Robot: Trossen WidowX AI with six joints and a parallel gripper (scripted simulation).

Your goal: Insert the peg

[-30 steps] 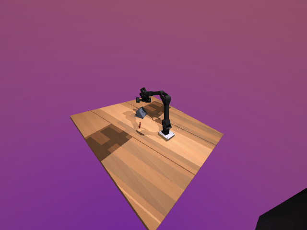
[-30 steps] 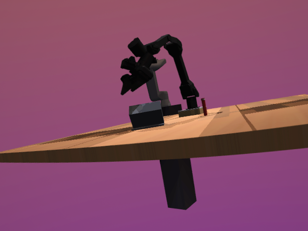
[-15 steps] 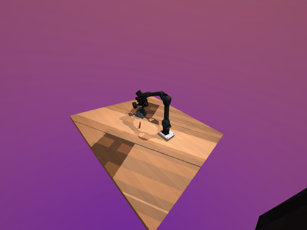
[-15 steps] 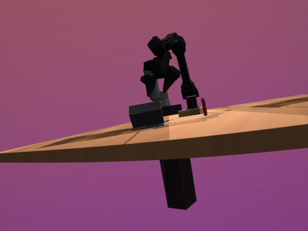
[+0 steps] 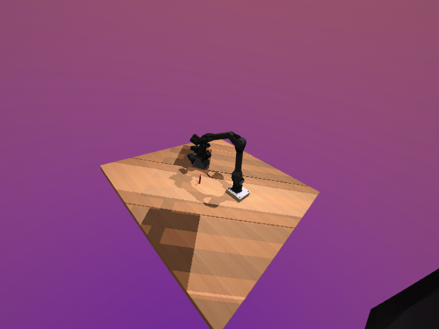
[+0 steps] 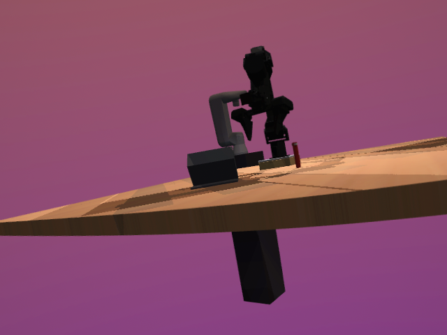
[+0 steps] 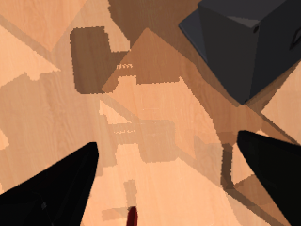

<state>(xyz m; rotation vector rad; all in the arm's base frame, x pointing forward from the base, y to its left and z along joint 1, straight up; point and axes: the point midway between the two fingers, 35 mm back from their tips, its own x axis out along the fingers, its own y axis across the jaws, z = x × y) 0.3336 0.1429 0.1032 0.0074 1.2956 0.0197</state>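
My gripper tip is now 12 cm past the peg, 4 cm to the right of it and 5 cm above it. From my gripper tip the other things lie so: sloped panel 10 cm ahead, 12 cm to the right, 7 cm below.
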